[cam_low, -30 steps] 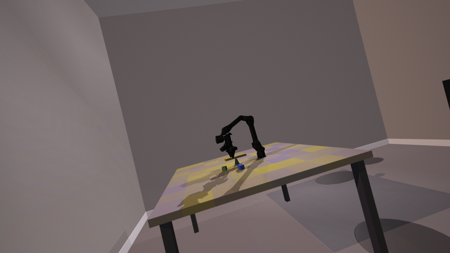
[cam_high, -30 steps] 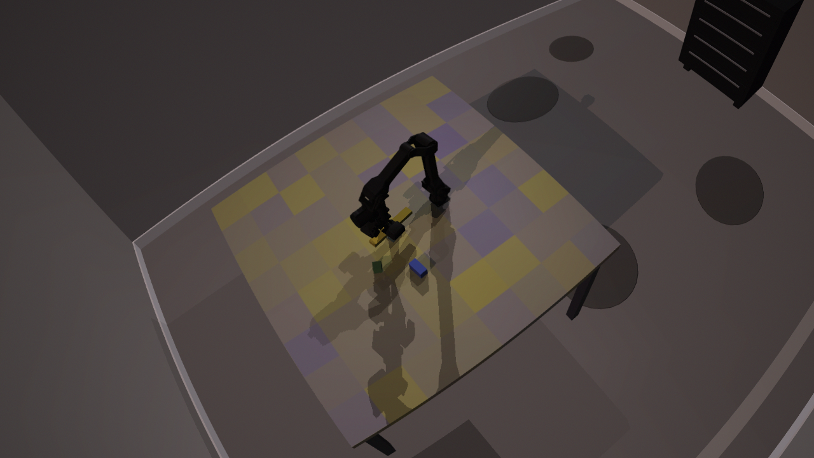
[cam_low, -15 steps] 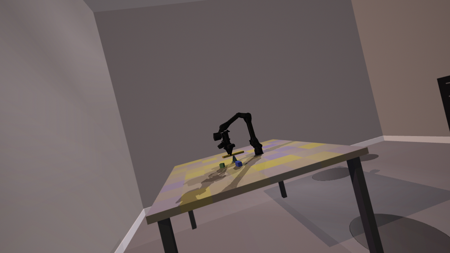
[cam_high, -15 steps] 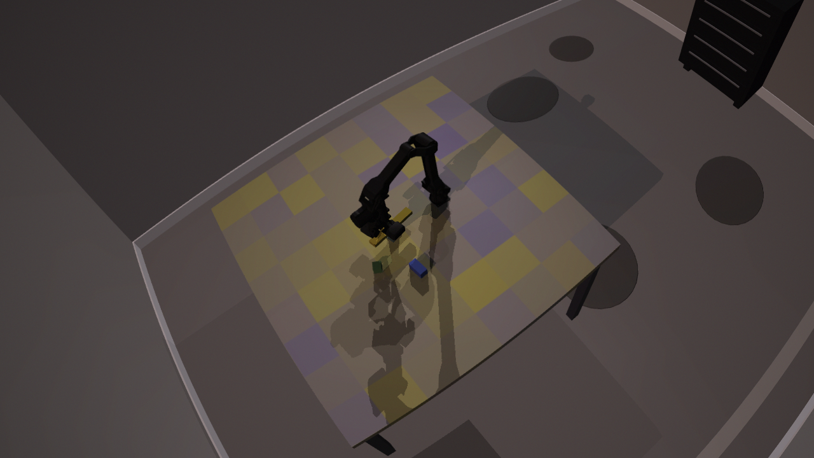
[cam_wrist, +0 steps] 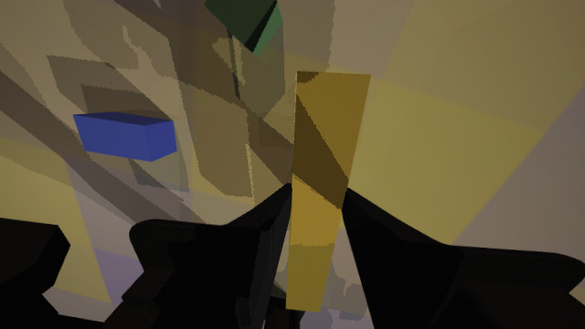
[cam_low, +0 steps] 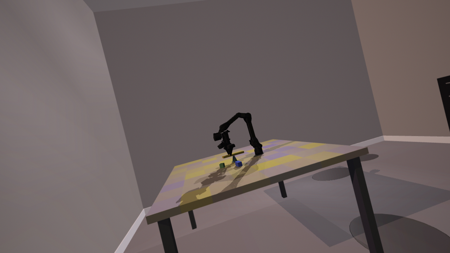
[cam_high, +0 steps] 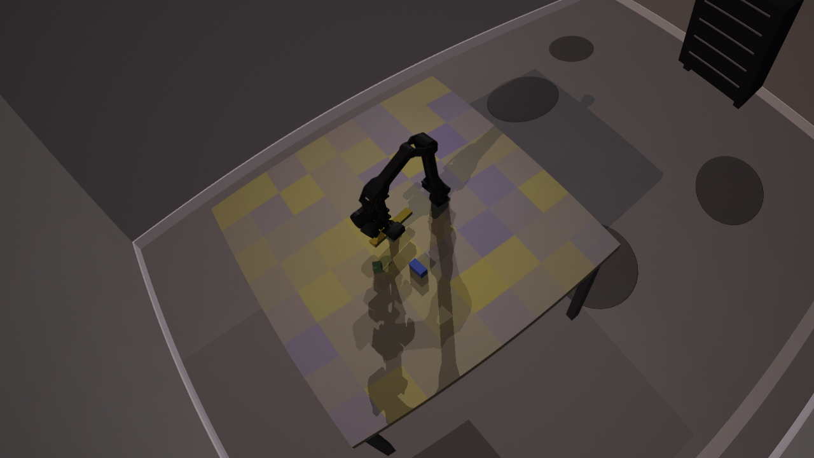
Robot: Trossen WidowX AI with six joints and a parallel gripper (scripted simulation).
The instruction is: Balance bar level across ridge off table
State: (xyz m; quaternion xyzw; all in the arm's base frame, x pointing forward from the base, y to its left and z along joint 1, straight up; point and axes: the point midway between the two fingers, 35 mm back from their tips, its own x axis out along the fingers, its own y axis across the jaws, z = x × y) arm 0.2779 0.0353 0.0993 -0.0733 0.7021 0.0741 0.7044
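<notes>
Right now my gripper tip is 30 mm past the yellow bar and 10 mm to the left of it. Round my gripper tip: blue block (180 mm to the left, 50 mm below, 20 mm behind); green block (100 mm ahead, 80 mm to the left, 50 mm below).
</notes>
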